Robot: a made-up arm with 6 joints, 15 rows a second.
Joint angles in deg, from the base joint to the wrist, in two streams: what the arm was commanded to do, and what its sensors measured. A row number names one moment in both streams.
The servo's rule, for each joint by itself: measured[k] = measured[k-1] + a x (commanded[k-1-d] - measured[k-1]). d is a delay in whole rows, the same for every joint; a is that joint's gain. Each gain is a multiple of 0.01, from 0.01 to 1. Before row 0 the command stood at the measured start. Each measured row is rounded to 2 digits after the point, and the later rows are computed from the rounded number. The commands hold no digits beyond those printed.
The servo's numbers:
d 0
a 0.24 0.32 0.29 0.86 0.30 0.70
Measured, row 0: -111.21 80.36 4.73 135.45 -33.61 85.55
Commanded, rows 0 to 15: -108.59 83.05 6.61 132.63 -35.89 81.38; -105.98 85.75 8.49 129.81 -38.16 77.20; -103.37 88.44 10.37 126.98 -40.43 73.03; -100.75 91.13 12.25 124.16 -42.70 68.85; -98.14 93.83 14.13 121.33 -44.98 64.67; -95.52 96.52 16.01 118.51 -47.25 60.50; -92.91 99.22 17.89 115.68 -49.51 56.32; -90.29 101.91 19.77 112.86 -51.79 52.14; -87.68 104.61 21.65 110.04 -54.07 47.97; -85.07 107.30 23.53 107.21 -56.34 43.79; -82.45 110.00 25.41 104.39 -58.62 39.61; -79.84 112.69 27.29 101.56 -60.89 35.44; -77.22 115.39 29.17 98.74 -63.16 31.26; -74.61 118.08 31.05 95.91 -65.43 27.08; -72.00 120.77 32.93 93.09 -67.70 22.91; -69.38 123.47 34.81 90.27 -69.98 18.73
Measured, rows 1 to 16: -110.58 81.22 5.28 133.02 -34.29 82.63; -109.48 82.67 6.21 130.26 -35.45 78.83; -108.01 84.52 7.42 127.44 -36.94 74.77; -106.27 86.64 8.82 124.62 -38.67 70.63; -104.32 88.94 10.36 121.79 -40.56 66.46; -102.21 91.37 12.00 118.97 -42.57 62.29; -99.98 93.88 13.71 116.14 -44.65 58.11; -97.65 96.45 15.47 113.32 -46.79 53.93; -95.26 99.06 17.26 110.50 -48.97 49.76; -92.81 101.70 19.08 107.67 -51.18 45.58; -90.32 104.36 20.92 104.85 -53.41 41.40; -87.80 107.03 22.77 102.02 -55.65 37.23; -85.26 109.71 24.63 99.20 -57.90 33.05; -82.70 112.39 26.49 96.37 -60.16 28.87; -80.13 115.07 28.36 93.55 -62.42 24.70; -77.55 117.76 30.23 90.73 -64.69 20.52
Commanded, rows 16 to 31: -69.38 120.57 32.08 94.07 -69.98 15.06; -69.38 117.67 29.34 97.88 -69.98 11.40; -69.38 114.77 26.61 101.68 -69.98 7.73; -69.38 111.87 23.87 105.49 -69.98 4.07; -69.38 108.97 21.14 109.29 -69.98 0.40; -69.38 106.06 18.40 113.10 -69.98 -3.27; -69.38 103.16 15.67 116.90 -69.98 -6.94; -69.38 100.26 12.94 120.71 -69.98 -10.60; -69.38 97.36 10.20 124.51 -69.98 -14.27; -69.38 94.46 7.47 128.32 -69.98 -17.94; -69.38 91.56 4.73 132.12 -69.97 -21.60; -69.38 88.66 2.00 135.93 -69.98 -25.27; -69.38 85.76 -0.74 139.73 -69.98 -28.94; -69.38 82.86 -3.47 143.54 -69.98 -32.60; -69.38 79.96 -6.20 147.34 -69.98 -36.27; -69.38 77.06 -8.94 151.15 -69.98 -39.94
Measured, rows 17 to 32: -75.59 118.66 30.77 93.60 -66.28 16.70; -74.10 118.34 30.36 97.28 -67.39 12.99; -72.97 117.20 29.27 101.06 -68.17 9.31; -72.11 115.49 27.70 104.87 -68.71 5.64; -71.45 113.40 25.80 108.67 -69.09 1.97; -70.95 111.05 23.65 112.48 -69.36 -1.70; -70.57 108.53 21.34 116.28 -69.55 -5.37; -70.28 105.88 18.90 120.09 -69.68 -9.03; -70.06 103.15 16.38 123.89 -69.77 -12.70; -69.90 100.37 13.80 127.70 -69.83 -16.37; -69.78 97.55 11.17 131.50 -69.87 -20.03; -69.68 94.71 8.51 135.31 -69.90 -23.70; -69.61 91.85 5.83 139.11 -69.92 -27.37; -69.55 88.97 3.13 142.92 -69.94 -31.03; -69.51 86.09 0.42 146.72 -69.95 -34.70; -69.48 83.20 -2.29 150.53 -69.96 -38.37
